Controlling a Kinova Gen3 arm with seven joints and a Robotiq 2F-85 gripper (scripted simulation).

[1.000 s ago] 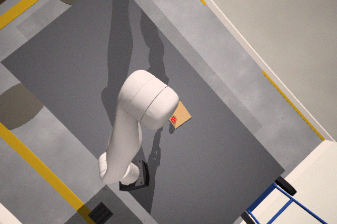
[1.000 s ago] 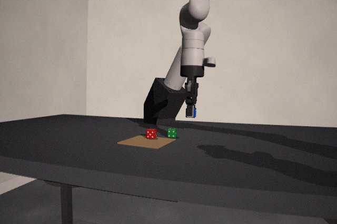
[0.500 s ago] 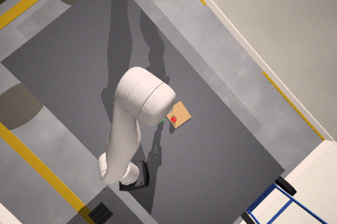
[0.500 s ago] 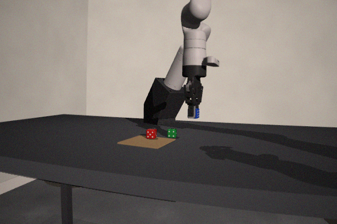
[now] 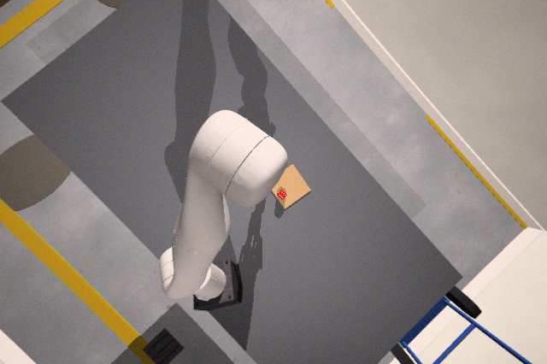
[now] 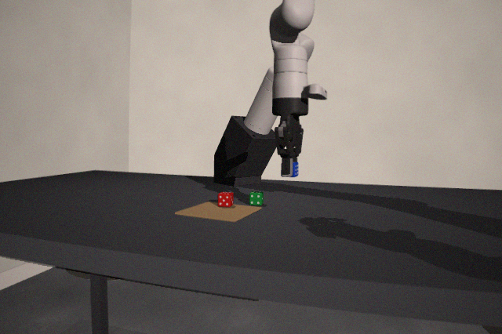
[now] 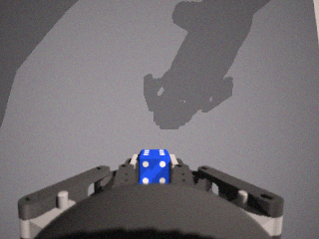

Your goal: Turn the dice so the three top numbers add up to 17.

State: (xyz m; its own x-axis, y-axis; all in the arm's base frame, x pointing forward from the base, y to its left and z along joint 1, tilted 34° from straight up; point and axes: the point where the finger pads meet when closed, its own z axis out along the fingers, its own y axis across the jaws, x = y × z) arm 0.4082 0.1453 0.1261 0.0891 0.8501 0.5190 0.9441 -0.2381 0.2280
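The green die is 9 cm behind my hand, 10 cm to the right of it and 9 cm below it. The rest, counted from my hand: red die (3 cm behind, 15 cm to the right, 8 cm below); then tan mat (1 cm ahead, 15 cm to the right, 10 cm below); then blue die (1 cm below).
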